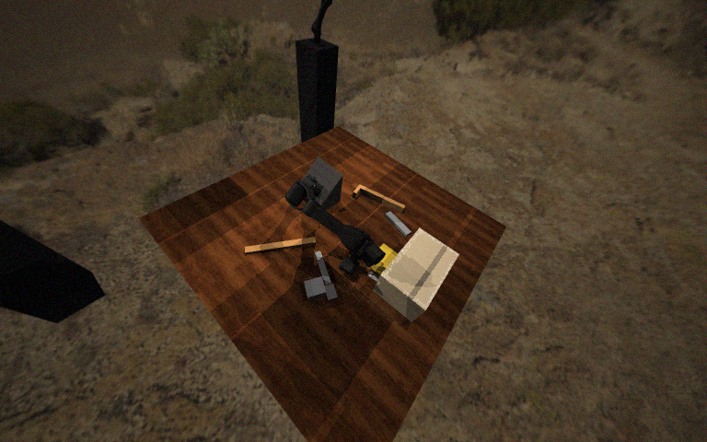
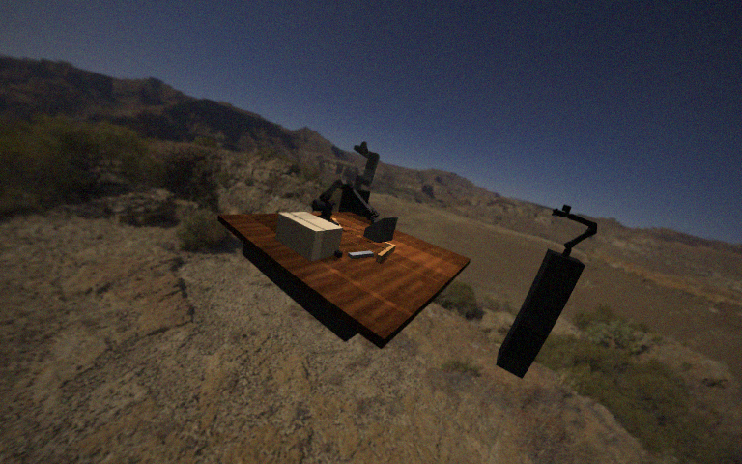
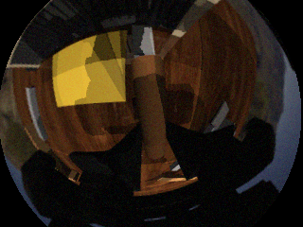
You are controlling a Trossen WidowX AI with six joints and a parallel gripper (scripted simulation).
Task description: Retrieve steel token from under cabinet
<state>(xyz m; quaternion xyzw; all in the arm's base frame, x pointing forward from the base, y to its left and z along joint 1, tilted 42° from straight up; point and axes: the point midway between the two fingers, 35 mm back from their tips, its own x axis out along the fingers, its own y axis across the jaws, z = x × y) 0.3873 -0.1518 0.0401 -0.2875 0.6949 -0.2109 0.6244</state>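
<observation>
My gripper tip is now 140 mm to the left of the grey scraper and 40 mm past it. The rest, counted from my gripper tip: steel token 200 mm ahead, 80 mm to the left; grey block 200 mm to the right, 40 mm behind, 10 mm above; grey bar 330 mm to the left, 10 mm ahead.
</observation>
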